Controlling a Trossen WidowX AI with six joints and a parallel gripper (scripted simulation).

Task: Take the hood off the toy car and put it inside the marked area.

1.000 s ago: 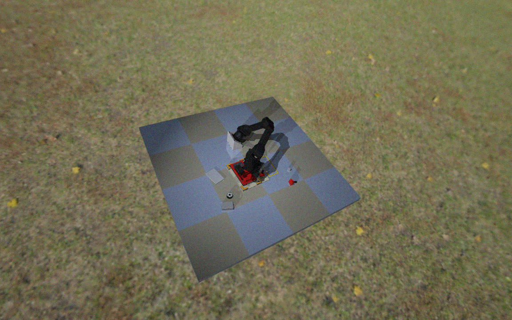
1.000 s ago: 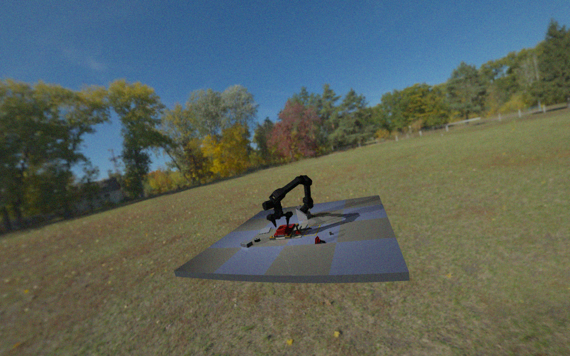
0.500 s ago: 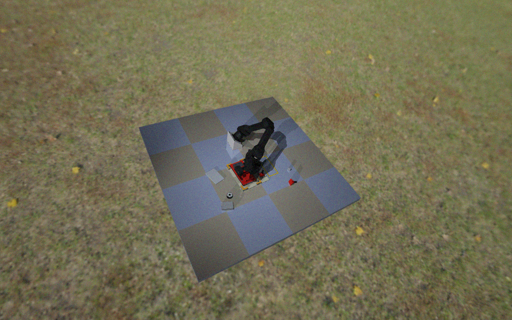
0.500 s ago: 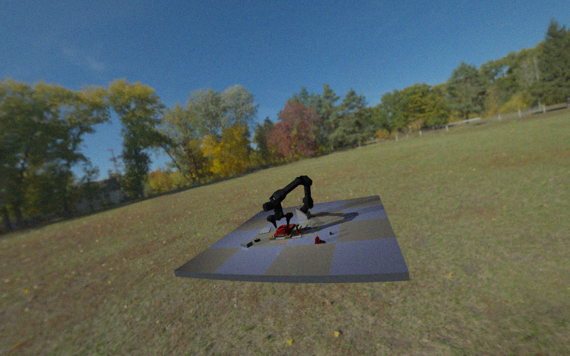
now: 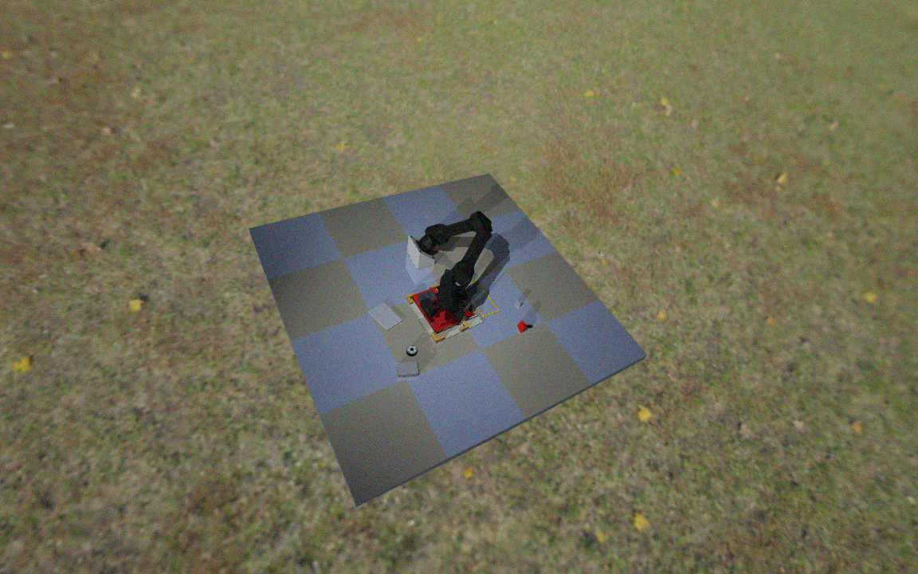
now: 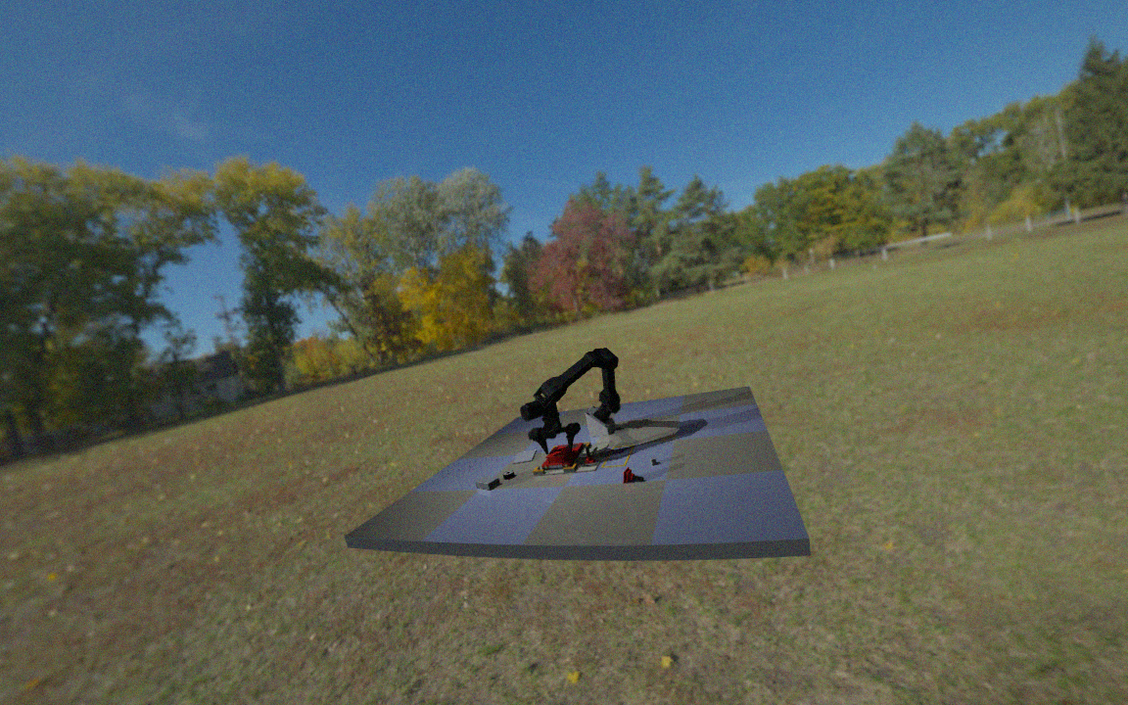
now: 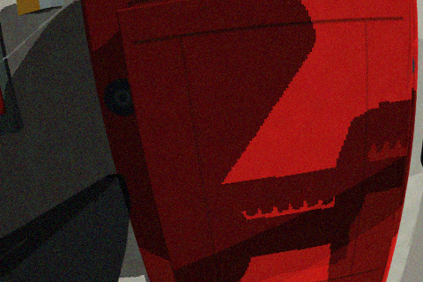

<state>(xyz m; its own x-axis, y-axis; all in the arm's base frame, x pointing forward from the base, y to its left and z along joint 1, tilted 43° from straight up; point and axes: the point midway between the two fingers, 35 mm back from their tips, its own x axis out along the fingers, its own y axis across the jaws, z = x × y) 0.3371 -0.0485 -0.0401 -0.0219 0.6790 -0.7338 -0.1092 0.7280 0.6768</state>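
My gripper tip is now right at the hood. The rest, counted from my gripper tip: grey plate (200 mm to the right, 90 mm behind, 40 mm below); wheel (170 mm to the right, 100 mm ahead, 30 mm below).
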